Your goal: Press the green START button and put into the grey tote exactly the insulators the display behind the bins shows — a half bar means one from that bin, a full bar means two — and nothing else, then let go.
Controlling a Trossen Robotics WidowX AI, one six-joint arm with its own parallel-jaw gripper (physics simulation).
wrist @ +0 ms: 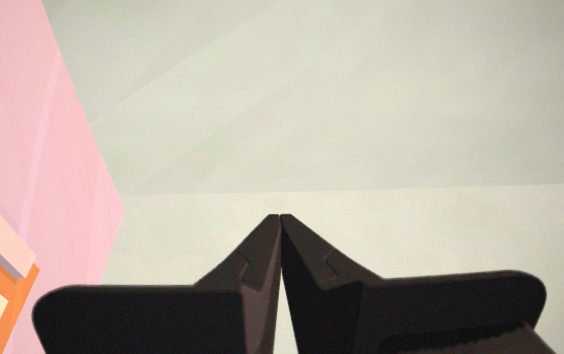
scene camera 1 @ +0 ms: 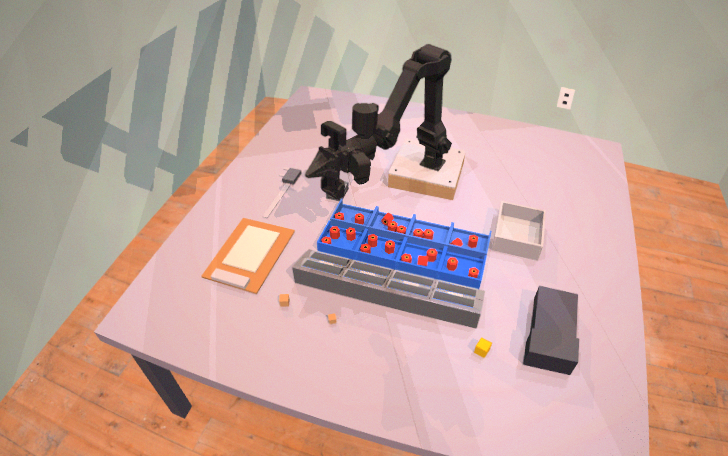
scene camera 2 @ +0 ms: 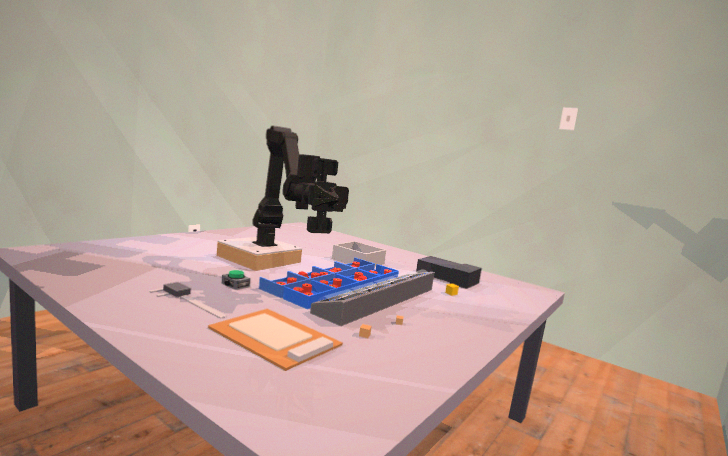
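Observation:
My gripper (scene camera 1: 307, 174) (scene camera 2: 337, 197) (wrist: 279, 225) is shut and empty, pointing roughly level high above the table, on the side of the bins near the clipboard. The green START button (scene camera 2: 236, 274) sits on a dark box in scene camera 2; in scene camera 1 the arm hides it. Blue bins (scene camera 1: 370, 258) (scene camera 2: 295, 298), two rows of four, hold red insulators (scene camera 1: 389, 247) (scene camera 2: 336, 281), some upright, some tipped. The long grey display (scene camera 1: 386, 298) (scene camera 2: 376, 300) has four windows; its bars are not readable. The grey tote (scene camera 1: 515, 245) (scene camera 2: 349, 255) stands past the bins' other end and shows no contents.
An orange clipboard (scene camera 1: 274, 254) (scene camera 2: 220, 327) (wrist: 22, 301), a dark adapter (scene camera 1: 291, 175) (scene camera 2: 176, 288) with a pale strip, two small orange cubes (scene camera 1: 284, 300) (scene camera 2: 365, 330), a yellow cube (scene camera 1: 483, 347) (scene camera 2: 452, 289) and a black block (scene camera 1: 556, 322) (scene camera 2: 448, 271) lie around the bins.

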